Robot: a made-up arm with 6 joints. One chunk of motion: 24 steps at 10 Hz.
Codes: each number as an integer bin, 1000 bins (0 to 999) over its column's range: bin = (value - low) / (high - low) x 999, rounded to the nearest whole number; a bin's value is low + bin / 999 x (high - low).
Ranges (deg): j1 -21..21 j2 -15..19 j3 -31..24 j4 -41..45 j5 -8..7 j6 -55..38
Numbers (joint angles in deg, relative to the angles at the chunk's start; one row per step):
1: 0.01 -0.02 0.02 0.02 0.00 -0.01
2: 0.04 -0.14 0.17 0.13 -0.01 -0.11
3: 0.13 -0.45 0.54 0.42 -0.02 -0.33
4: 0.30 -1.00 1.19 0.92 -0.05 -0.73
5: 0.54 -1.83 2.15 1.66 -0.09 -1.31
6: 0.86 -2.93 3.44 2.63 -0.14 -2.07
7: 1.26 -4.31 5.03 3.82 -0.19 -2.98
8: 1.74 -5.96 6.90 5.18 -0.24 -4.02
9: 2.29 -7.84 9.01 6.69 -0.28 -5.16
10: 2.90 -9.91 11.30 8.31 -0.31 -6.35
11: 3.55 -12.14 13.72 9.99 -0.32 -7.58
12: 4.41 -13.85 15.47 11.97 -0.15 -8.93
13: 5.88 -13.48 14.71 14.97 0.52 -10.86
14: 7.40 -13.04 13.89 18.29 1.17 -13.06
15: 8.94 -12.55 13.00 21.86 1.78 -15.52
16: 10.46 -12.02 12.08 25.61 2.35 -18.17
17: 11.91 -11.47 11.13 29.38 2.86 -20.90
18: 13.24 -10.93 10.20 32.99 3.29 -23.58
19: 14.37 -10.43 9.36 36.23 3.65 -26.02
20: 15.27 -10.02 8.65 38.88 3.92 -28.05
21: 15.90 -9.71 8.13 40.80 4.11 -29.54
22: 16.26 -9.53 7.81 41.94 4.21 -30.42
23: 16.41 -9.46 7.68 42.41 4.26 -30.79
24: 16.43 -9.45 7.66 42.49 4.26 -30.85
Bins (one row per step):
1: 500 440 563 476 533 591
2: 500 437 566 478 532 590
3: 503 428 573 481 531 587
4: 507 411 585 487 529 583
5: 512 387 602 496 527 577
6: 520 355 626 507 523 569
7: 529 314 654 521 520 559
8: 541 266 688 536 517 548
9: 554 210 727 554 514 535
10: 568 150 768 573 512 523
11: 584 84 812 592 511 509
12: 604 34 844 615 523 495
13: 639 45 830 650 567 474
14: 676 58 815 689 611 451
15: 712 72 799 730 651 424
16: 748 88 782 774 689 396
17: 783 104 765 818 723 366
18: 814 120 748 859 752 338
19: 841 134 733 897 776 311
20: 863 146 720 928 794 289
21: 878 155 711 950 807 273
22: 886 161 705 963 813 264
23: 890 163 703 969 817 260
24: 890 163 702 970 817 259

